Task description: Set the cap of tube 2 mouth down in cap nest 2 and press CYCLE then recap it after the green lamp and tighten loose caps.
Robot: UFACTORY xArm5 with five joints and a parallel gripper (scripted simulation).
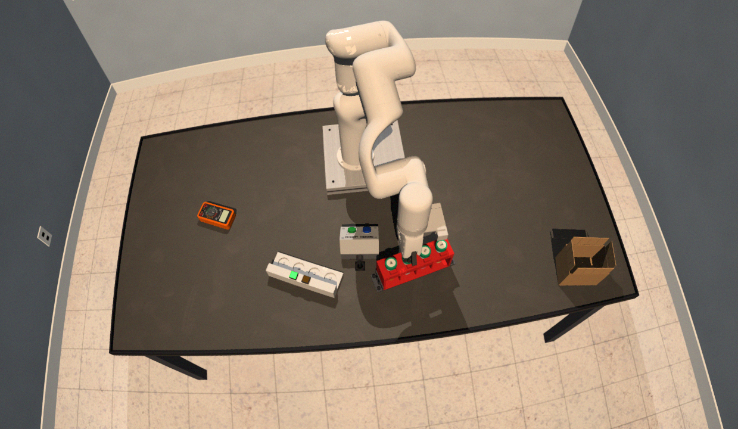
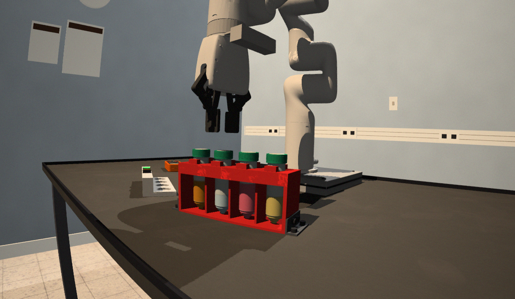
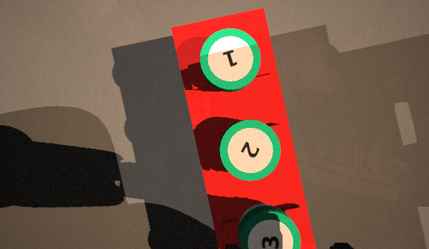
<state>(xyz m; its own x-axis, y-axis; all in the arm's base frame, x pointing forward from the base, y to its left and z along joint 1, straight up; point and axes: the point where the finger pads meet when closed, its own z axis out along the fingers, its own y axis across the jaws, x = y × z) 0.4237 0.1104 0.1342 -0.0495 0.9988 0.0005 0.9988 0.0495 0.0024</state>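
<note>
Now: the green key 130 mm behind my hand, 150 mm to the right of it and 110 mm below it. The rest, counted from my hand: blue key 130 mm behind, 100 mm to the right, 110 mm below; then key housing 110 mm behind, 120 mm to the right, 120 mm below; then table edge 210 mm ahead, 90 mm to the right, 170 mm below.
</note>
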